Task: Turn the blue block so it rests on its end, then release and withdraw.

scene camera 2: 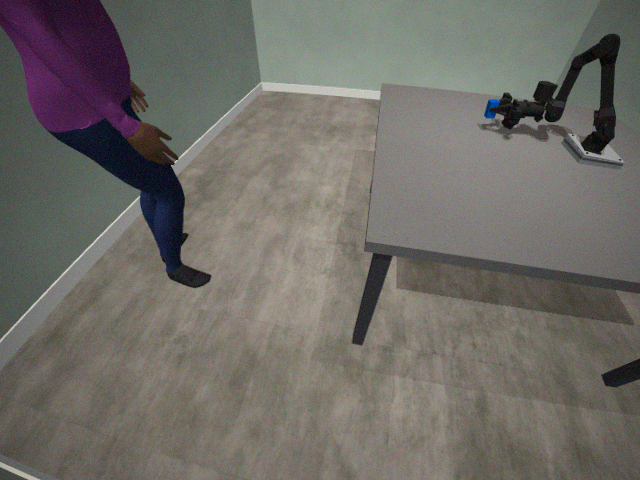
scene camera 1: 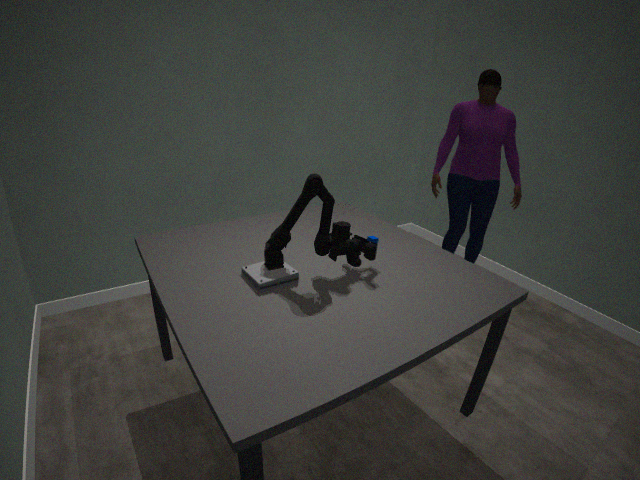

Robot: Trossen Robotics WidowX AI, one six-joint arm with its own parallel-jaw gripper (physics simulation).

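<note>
The blue block (scene camera 1: 372, 239) (scene camera 2: 490, 109) is at the tips of my gripper (scene camera 1: 371, 248) (scene camera 2: 496, 109). The gripper is shut on it and points roughly level, away from the arm's base. In the scene camera 2 view the block looks upright, taller than it is wide. In the scene camera 1 view its top shows above the dark fingers, which hide its lower part. The arm's shadow lies apart from the gripper on the table, and the block appears held above the table top. The exact height of its lower end is hard to tell.
The grey table (scene camera 1: 320, 351) (scene camera 2: 496, 206) carries the arm's white base plate (scene camera 1: 258, 279) (scene camera 2: 584, 155). A person (scene camera 1: 483, 139) (scene camera 2: 72, 67) in a purple top and dark blue trousers stands on the floor beyond one table edge, apart from the arm.
</note>
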